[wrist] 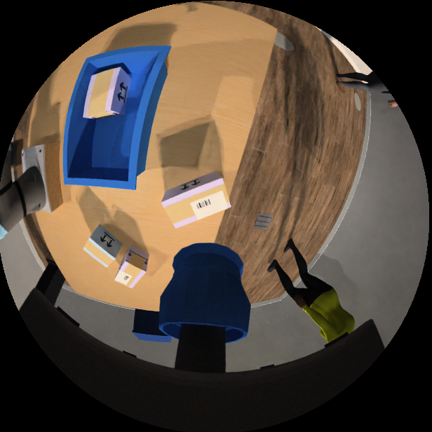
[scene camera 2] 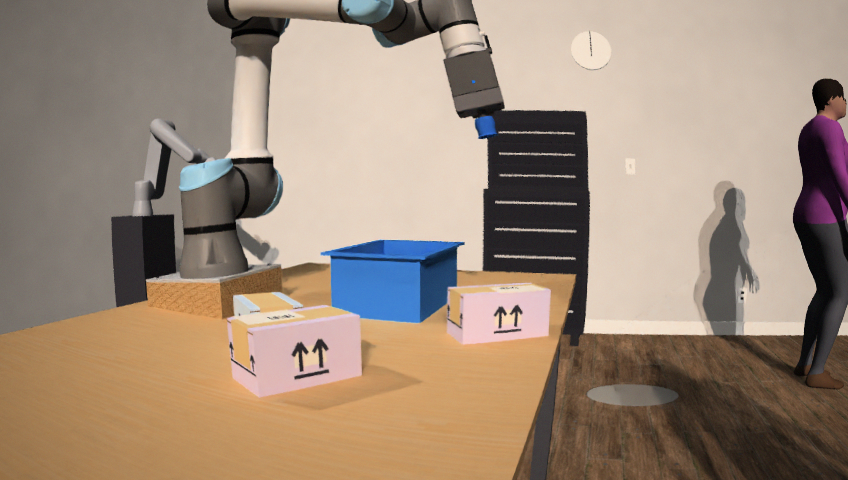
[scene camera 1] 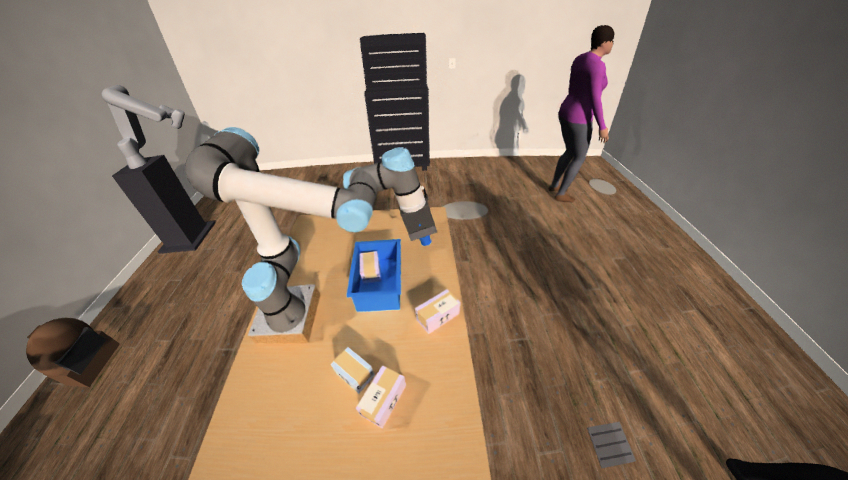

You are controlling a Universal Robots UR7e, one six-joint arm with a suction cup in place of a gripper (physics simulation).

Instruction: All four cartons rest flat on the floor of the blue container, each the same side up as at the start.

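Frame: origin at the arm's base, x ahead, y left, z up, level; millimetres.
Where they show: end effector, tool point: (scene camera 2: 488, 136) (scene camera 1: 426, 241); arm's base, origin of the base link: (scene camera 2: 214, 273) (scene camera 1: 286, 314).
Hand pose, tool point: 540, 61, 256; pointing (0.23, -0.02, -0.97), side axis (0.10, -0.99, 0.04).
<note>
Things, the pixels of their top centre, and the offset from my tool point, as dx, dy, dz. Level surfaces: height alone.
- blue container, middle of its top: (scene camera 2: 399, 246) (scene camera 1: 375, 265) -197, +114, -207
- pink-edged carton, middle of its top: (scene camera 1: 368, 260) -233, +172, -237
- smaller light-blue carton, middle of its top: (scene camera 2: 265, 299) (scene camera 1: 350, 365) -274, -277, -250
- table, its level: dz -327
The blue container (scene camera 1: 376, 302) (scene camera 2: 376, 290) (wrist: 154, 107) stands on the table. One pink-edged carton (scene camera 1: 369, 265) (wrist: 106, 93) sits inside it, near one long wall. A pink carton (scene camera 1: 438, 311) (scene camera 2: 498, 315) (wrist: 196, 200) stands upright by the table's right edge. Another pink carton (scene camera 1: 381, 397) (scene camera 2: 297, 350) (wrist: 133, 267) stands upright nearer the front. A smaller light-blue carton (scene camera 1: 352, 368) (scene camera 2: 267, 302) (wrist: 103, 245) stands close beside it, partly hidden in scene camera 2. My suction cup (scene camera 1: 425, 240) (scene camera 2: 486, 127) (wrist: 204, 332) is open, with no carton on it, tilted and high above the table, right of the container.
The table (scene camera 1: 333, 440) (scene camera 2: 148, 380) (wrist: 200, 35) bears the arm's base (scene camera 1: 279, 336) left of the container. A dark drawer cabinet (scene camera 1: 397, 95) (scene camera 2: 538, 190) stands behind. A person in purple (scene camera 1: 586, 89) (scene camera 2: 824, 172) stands at the back right. A person in yellow (wrist: 330, 312) shows in the wrist view.
</note>
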